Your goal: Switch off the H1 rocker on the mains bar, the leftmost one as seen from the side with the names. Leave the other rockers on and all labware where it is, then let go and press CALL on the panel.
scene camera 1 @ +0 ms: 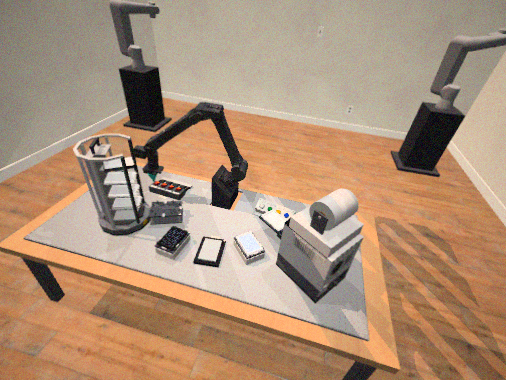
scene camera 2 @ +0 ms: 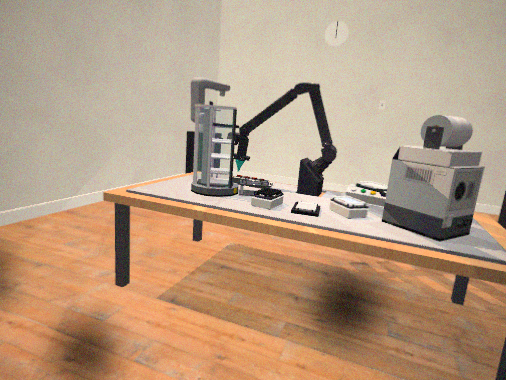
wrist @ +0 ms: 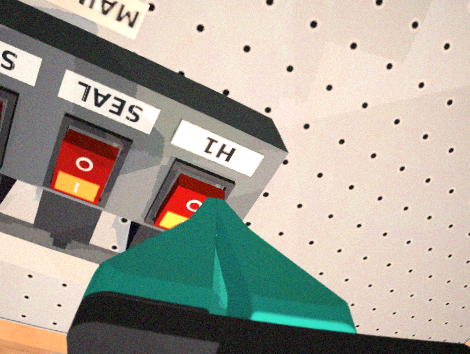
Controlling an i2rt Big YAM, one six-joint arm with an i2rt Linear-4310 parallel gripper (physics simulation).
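Places are measured from the arm's base along level axes (x right, y ahead, z up), in millimetres.
Where they show: gripper, between the fingertips: (scene camera 1: pixel 154 181) (scene camera 2: pixel 238 171) (wrist: pixel 212 212); arm's base, origin of its link: (scene camera 1: pixel 227 181) (scene camera 2: pixel 313 169).
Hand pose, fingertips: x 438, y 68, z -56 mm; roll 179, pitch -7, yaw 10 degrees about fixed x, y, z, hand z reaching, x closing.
Observation:
Each offset is from my fingertips to the top centre of the thing. "*": to the spot under its first point.
The mains bar {* dx -104, dy +31, dz -46 mm} (scene camera 1: pixel 168 193) (scene camera 2: pixel 254 182) (wrist: pixel 137 170) lies at the back left of the table. In the wrist view its labels appear upside down. The H1 rocker {dx -2, dy -22, dz -23 mm} (wrist: pixel 181 202) is red, with a bright yellow I end and a white O. The SEAL rocker {dx -51, dy -17, dz -23 mm} (wrist: pixel 86 162) beside it shows an orange I end. My gripper (scene camera 1: pixel 152 177) (scene camera 2: pixel 239 166) (wrist: pixel 212 212) is shut and empty, its teal fingertips above the H1 end and covering part of the H1 rocker in the wrist view. Contact cannot be told. The button panel {dx -751, dy +2, dz +8 mm} (scene camera 1: pixel 274 210) (scene camera 2: pixel 355 192) is right of the arm base; its lettering is unreadable.
A round shelf tower {* dx -49, dy +364, dz -30 mm} (scene camera 1: pixel 125 227) (scene camera 2: pixel 214 191) stands close left of the gripper. A grey block {dx -175, dy +186, dz +0 mm} (scene camera 1: pixel 167 214), a dark-topped box (scene camera 1: pixel 172 240) (scene camera 2: pixel 267 201), a black-framed pad {dx -490, dy +355, dz -53 mm} (scene camera 1: pixel 210 251) and a white box (scene camera 1: pixel 249 246) (scene camera 2: pixel 349 209) lie in front. A large machine {dx -977, dy +322, dz +380 mm} (scene camera 1: pixel 320 250) (scene camera 2: pixel 430 192) stands right.

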